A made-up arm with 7 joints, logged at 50 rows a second.
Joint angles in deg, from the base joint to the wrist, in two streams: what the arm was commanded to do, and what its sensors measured. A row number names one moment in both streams.
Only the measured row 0 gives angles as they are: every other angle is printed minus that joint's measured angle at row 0.
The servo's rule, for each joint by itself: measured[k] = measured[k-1] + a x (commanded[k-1-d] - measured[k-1]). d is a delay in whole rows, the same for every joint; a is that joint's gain. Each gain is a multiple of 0.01, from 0.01 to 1. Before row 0 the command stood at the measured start. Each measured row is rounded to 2 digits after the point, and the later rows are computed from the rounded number. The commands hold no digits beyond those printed.
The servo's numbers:
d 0
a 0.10 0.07 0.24 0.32 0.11 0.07 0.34
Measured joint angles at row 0:
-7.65 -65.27 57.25 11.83 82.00 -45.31 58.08
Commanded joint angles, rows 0 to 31:
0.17 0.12 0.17 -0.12 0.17 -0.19 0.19
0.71 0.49 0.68 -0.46 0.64 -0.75 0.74
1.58 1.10 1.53 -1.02 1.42 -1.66 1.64
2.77 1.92 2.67 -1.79 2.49 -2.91 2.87
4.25 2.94 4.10 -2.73 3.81 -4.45 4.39
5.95 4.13 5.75 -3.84 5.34 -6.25 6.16
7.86 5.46 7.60 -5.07 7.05 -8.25 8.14
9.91 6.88 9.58 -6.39 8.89 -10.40 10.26
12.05 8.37 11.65 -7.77 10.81 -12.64 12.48
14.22 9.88 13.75 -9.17 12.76 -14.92 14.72
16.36 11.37 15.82 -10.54 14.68 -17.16 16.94
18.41 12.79 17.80 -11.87 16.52 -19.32 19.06
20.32 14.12 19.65 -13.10 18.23 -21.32 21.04
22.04 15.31 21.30 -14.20 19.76 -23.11 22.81
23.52 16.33 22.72 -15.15 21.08 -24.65 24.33
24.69 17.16 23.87 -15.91 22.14 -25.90 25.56
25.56 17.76 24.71 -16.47 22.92 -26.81 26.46
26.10 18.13 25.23 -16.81 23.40 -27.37 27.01
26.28 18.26 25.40 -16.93 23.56 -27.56 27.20
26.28 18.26 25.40 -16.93 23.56 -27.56 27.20
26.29 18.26 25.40 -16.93 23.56 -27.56 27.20
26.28 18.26 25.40 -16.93 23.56 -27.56 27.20
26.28 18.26 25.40 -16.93 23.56 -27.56 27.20
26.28 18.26 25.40 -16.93 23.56 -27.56 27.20
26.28 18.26 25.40 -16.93 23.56 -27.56 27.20
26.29 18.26 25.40 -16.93 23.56 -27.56 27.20
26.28 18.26 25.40 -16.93 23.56 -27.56 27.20
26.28 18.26 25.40 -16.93 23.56 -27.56 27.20
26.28 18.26 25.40 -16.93 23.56 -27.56 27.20
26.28 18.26 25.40 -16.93 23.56 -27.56 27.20
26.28 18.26 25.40 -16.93 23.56 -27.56 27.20
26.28 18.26 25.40 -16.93 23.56 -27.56 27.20
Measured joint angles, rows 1 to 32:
0.02 0.01 0.04 -0.04 0.02 -0.01 0.06
0.09 0.04 0.19 -0.17 0.09 -0.06 0.29
0.24 0.11 0.51 -0.44 0.24 -0.17 0.75
0.49 0.24 1.03 -0.87 0.49 -0.36 1.47
0.87 0.43 1.77 -1.47 0.86 -0.65 2.46
1.38 0.69 2.73 -2.23 1.35 -1.04 3.72
2.03 1.02 3.90 -3.14 1.98 -1.54 5.22
2.82 1.43 5.26 -4.18 2.74 -2.16 6.93
3.74 1.92 6.79 -5.33 3.63 -2.89 8.82
4.79 2.48 8.46 -6.56 4.63 -3.73 10.83
5.95 3.10 10.23 -7.83 5.74 -4.67 12.91
7.20 3.78 12.05 -9.12 6.93 -5.70 15.00
8.51 4.50 13.87 -10.39 8.17 -6.79 17.05
9.86 5.26 15.65 -11.61 9.44 -7.93 19.01
11.23 6.03 17.35 -12.74 10.72 -9.10 20.82
12.58 6.81 18.91 -13.75 11.98 -10.28 22.43
13.88 7.58 20.30 -14.62 13.18 -11.44 23.80
15.10 8.32 21.48 -15.32 14.30 -12.56 24.89
16.22 9.02 22.42 -15.84 15.32 -13.61 25.68
17.23 9.67 23.14 -16.19 16.23 -14.59 26.20
18.14 10.27 23.68 -16.43 17.04 -15.50 26.54
18.95 10.83 24.09 -16.59 17.76 -16.34 26.76
19.68 11.35 24.40 -16.70 18.40 -17.13 26.91
20.34 11.83 24.64 -16.77 18.97 -17.86 27.01
20.93 12.28 24.82 -16.82 19.47 -18.54 27.07
21.47 12.70 24.96 -16.86 19.92 -19.17 27.11
21.95 13.09 25.07 -16.88 20.32 -19.76 27.14
22.38 13.45 25.15 -16.90 20.68 -20.31 27.16
22.77 13.79 25.21 -16.91 21.00 -20.82 27.17
23.12 14.10 25.26 -16.92 21.28 -21.29 27.18
23.44 14.39 25.29 -16.92 21.53 -21.73 27.19
23.72 14.66 25.32 -16.92 21.75 -22.14 27.19

